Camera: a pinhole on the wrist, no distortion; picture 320 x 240 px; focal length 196.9 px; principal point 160.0 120.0 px. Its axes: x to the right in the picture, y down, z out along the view. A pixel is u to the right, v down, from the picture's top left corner.
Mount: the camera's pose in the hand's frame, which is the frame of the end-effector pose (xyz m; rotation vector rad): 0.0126 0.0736 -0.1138 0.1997 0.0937 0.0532
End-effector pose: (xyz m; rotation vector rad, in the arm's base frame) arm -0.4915 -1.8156 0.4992 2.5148 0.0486 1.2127
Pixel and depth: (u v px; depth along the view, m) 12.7 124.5 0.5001
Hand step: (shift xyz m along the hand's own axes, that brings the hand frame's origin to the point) -0.3108 -0.0362 0.4093
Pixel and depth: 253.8 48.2 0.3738
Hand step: 0.2323 -0.1218 0.2080
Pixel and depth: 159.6 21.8 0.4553
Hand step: 0.0662 -0.2377 0.2850
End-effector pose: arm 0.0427 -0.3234 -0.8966 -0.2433 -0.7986 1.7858
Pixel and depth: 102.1 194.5 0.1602
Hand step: -0.0211 0.0987 0.0588
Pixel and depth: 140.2 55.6 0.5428
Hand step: 0.0193 -0.2097 0.3850
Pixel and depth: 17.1 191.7 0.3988
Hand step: -0.2423 0.1198 0.3298
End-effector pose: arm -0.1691 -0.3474 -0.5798 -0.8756 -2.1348 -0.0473
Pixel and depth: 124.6 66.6 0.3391
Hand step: -0.0107 -0.0865 0.2040
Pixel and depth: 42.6 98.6 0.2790
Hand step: -0.1241 -0.0209 0.1669
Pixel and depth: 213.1 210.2 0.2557
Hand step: 0.1012 0.1425 0.1531
